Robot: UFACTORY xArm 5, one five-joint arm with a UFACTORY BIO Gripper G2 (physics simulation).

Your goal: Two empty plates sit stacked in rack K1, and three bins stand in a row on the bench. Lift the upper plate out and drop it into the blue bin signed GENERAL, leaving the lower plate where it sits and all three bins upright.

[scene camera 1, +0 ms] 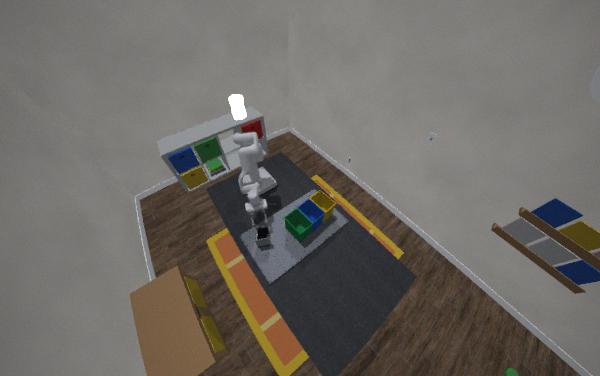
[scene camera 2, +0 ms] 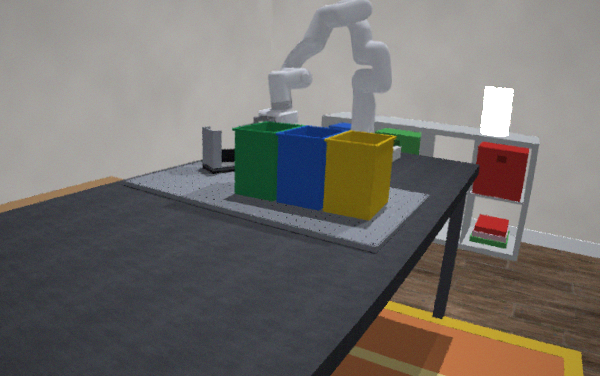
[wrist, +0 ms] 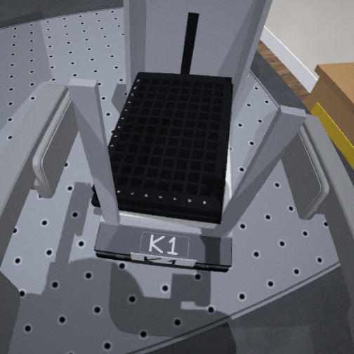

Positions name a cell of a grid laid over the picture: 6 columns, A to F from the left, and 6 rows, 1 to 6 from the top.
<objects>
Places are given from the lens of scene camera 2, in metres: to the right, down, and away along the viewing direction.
green bin (scene camera 2: C3): -0.11, -0.11, 1.08
blue bin (scene camera 2: D3): 0.00, -0.06, 1.04
</objects>
